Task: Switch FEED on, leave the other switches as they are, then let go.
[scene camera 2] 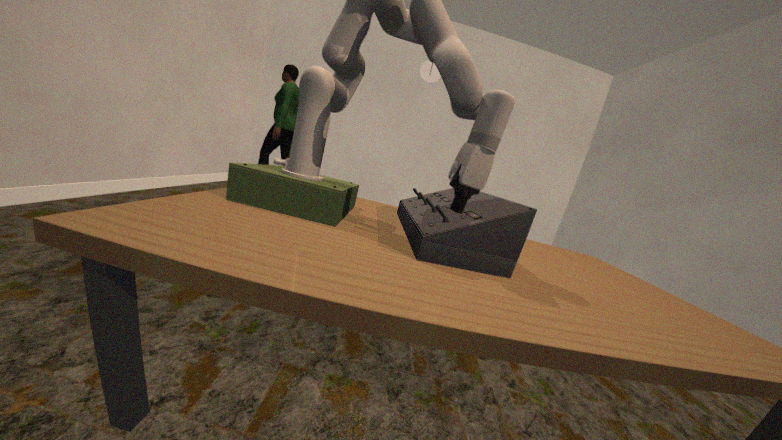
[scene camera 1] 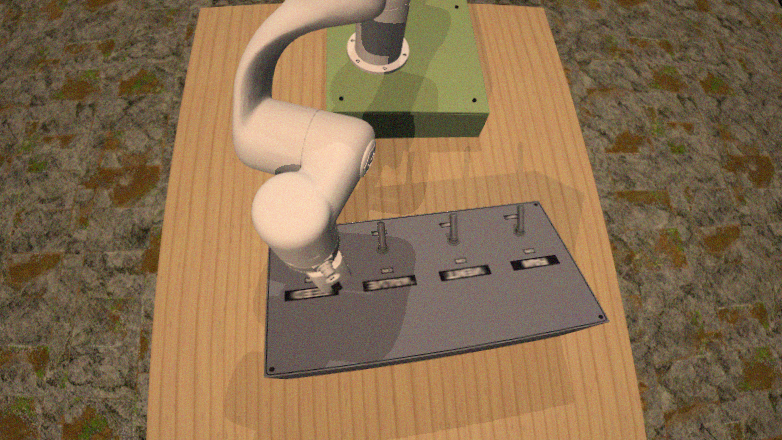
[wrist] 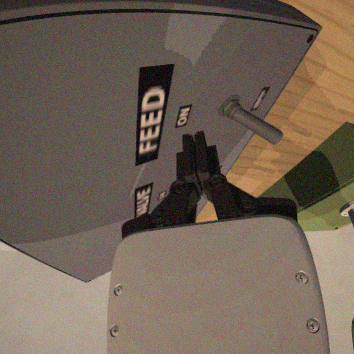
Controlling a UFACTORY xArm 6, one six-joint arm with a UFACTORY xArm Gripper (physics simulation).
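Frame: origin at the arm's base, x up, y right, z ahead, level; metres.
Where they show: gripper, fingertip midpoint: [scene camera 2: 455, 211] [wrist: 196, 144]; arm's base, link origin: [scene camera 2: 302, 176] [scene camera 1: 377, 51].
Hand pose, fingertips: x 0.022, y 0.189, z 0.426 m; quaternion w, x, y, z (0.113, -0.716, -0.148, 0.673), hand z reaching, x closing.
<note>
Things, the pixels of their centre, and the offset from my fingertips. "pt": a spot on its surface instead. Level surfaces: height alone.
- dark grey switch panel, body centre: [wrist: 135, 184] [scene camera 1: 423, 291] [scene camera 2: 447, 220] dx -0.057, dy -0.153, dz +0.061 m
- FEED lever, body centre: [wrist: 254, 123] dx -0.008, dy +0.017, dz -0.046 m
- label, surface spot: [wrist: 183, 116] pt dx -0.007, dy +0.023, dz +0.012 m
- VALVE lever, body centre: [scene camera 1: 381, 235] dx -0.008, dy -0.102, dz -0.034 m
- VENT lever, body centre: [scene camera 1: 453, 226] dx -0.008, dy -0.222, dz -0.022 m
- FAN lever, body centre: [scene camera 1: 520, 218] dx -0.008, dy -0.341, dz -0.011 m
- wooden table, surface height: dx -0.121 m
The dark grey switch panel [scene camera 1: 481, 311] [scene camera 2: 473, 243] [wrist: 75, 110] stands on the table. The FEED lever [wrist: 254, 121] leans away from its ON label [wrist: 183, 116] toward the small label at the panel's edge; the arm hides this lever in scene camera 1. The VALVE lever [scene camera 1: 381, 237], VENT lever [scene camera 1: 452, 228] and FAN lever [scene camera 1: 520, 220] lean toward the base side, away from their name plates. My gripper [scene camera 1: 337, 286] [scene camera 2: 458, 209] [wrist: 196, 144] is shut and empty. Its tips are low over the panel, near the FEED ON label, apart from the FEED lever in the wrist view.
The arm stands on a green base block [scene camera 1: 459, 82] [scene camera 2: 284, 191] behind the panel, on the wooden table [scene camera 1: 207, 328] [scene camera 2: 273, 257]. The VALVE lever is the nearest neighbour to the FEED position. A person in green [scene camera 2: 287, 109] is in the background.
</note>
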